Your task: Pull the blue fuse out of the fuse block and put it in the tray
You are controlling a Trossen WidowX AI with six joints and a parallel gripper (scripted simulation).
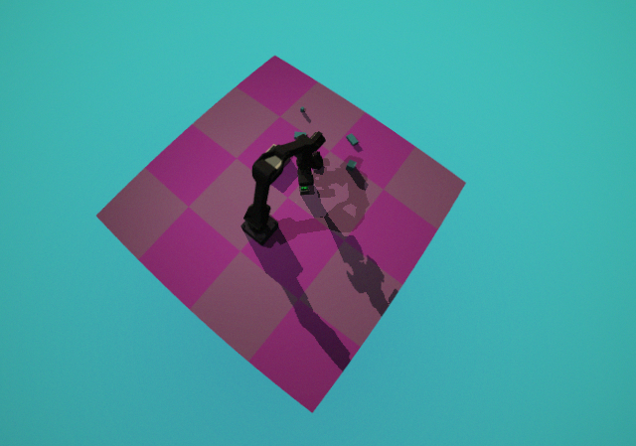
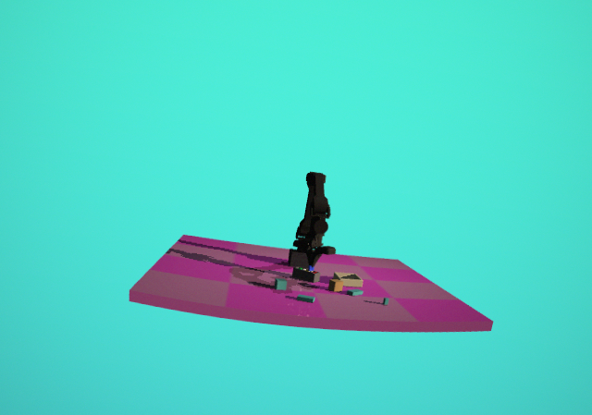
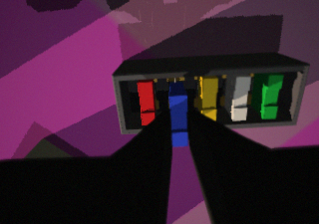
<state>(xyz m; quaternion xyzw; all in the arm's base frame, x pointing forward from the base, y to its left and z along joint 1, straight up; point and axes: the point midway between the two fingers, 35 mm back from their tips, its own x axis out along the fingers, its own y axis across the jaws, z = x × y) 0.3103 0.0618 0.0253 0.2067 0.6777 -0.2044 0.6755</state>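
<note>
My gripper tip is now 4 cm past the beige tray, 16 cm to the right of it and 6 cm above it. Round my gripper tip: blue fuse: 1 cm below.
</note>
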